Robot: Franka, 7 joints.
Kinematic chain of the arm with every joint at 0, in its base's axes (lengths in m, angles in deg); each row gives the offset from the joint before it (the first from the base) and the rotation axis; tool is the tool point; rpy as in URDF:
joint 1: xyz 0 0 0.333 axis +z
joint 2: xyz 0 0 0 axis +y
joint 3: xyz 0 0 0.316 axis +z
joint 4: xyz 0.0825 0 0 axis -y
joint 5: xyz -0.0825 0 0.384 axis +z
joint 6: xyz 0 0 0 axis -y
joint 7: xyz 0.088 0 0 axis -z
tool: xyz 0 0 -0.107 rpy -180 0 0
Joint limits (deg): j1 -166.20..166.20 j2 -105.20..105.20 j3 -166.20..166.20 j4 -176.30..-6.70 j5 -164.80..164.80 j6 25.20..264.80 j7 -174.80..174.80
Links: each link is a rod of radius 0.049 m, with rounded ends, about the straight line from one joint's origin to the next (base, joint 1, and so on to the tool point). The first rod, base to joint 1, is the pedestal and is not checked.
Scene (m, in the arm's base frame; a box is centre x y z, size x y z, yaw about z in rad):
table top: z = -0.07
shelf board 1: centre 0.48 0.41 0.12 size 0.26 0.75 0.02 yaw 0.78
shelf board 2: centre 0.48 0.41 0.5 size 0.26 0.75 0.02 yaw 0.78
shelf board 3: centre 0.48 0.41 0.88 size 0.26 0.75 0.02 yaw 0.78
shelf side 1: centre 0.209 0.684 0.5 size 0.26 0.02 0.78 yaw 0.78
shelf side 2: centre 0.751 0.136 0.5 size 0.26 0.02 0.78 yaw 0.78
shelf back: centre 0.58 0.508 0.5 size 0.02 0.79 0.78 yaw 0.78
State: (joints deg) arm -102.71 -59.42 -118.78 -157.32 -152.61 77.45 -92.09
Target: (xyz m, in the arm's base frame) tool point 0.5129 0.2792 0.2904
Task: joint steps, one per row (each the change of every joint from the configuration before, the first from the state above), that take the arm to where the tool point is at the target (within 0.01 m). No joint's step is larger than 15 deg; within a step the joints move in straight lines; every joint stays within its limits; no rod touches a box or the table.
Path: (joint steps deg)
1: -14.21 12.98 -11.86 -0.38 3.68 -5.21 0.00
2: -14.21 12.98 -11.85 -0.38 3.67 -5.21 0.00
3: -14.21 12.98 -11.85 -0.38 3.68 -5.20 0.00
4: -14.21 12.97 -11.86 -0.38 3.68 -5.21 0.00
5: 0.82 -6.20 0.00 10.76 -2.85 3.70 0.00
6: 0.83 -6.21 0.00 10.75 -2.84 3.70 0.00
7: 0.82 -6.21 0.00 10.76 -2.85 3.71 0.00

